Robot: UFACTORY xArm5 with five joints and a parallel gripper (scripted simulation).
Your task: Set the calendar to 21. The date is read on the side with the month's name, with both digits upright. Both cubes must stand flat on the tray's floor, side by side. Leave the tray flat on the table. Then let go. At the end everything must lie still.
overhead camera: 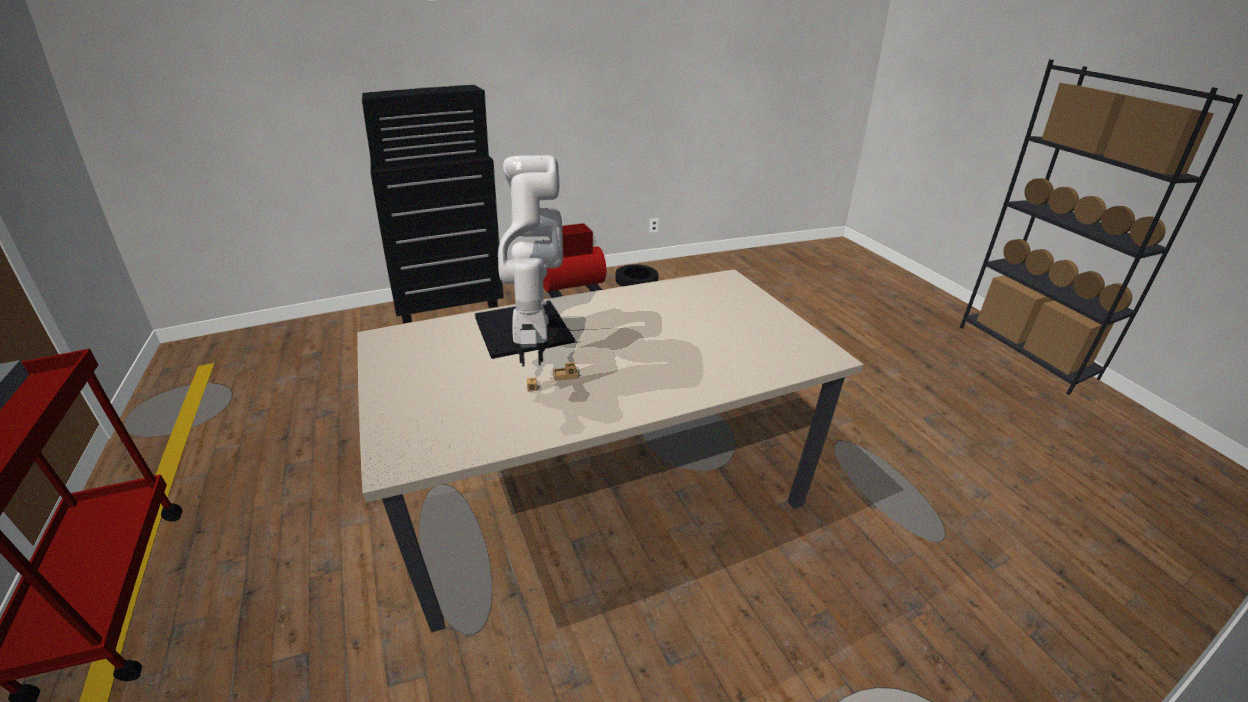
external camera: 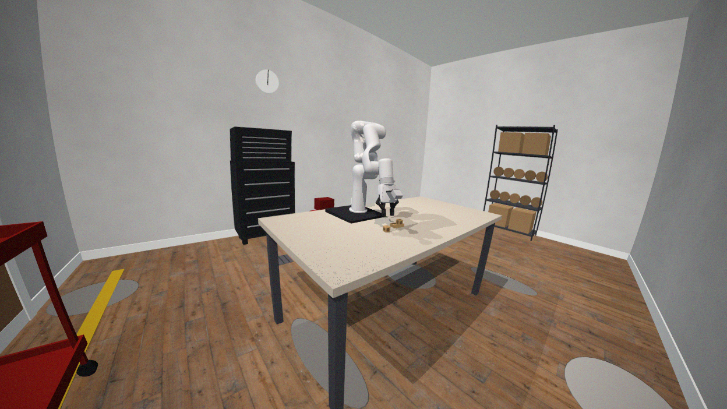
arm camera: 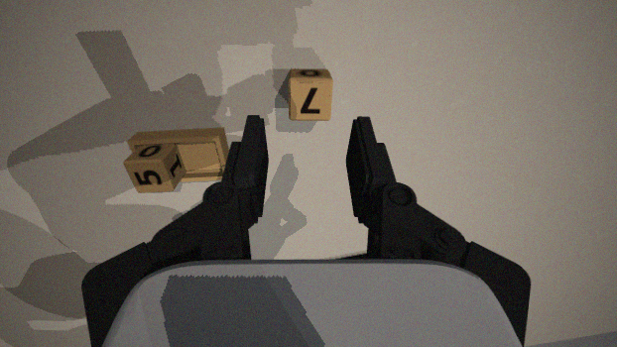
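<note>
Now: the wooden digit cube 90 mm below my hand and 10 mm ahead of it. The rest, counted from my hand: wooden tray: 110 mm to the left, 100 mm below, 40 mm behind.
</note>
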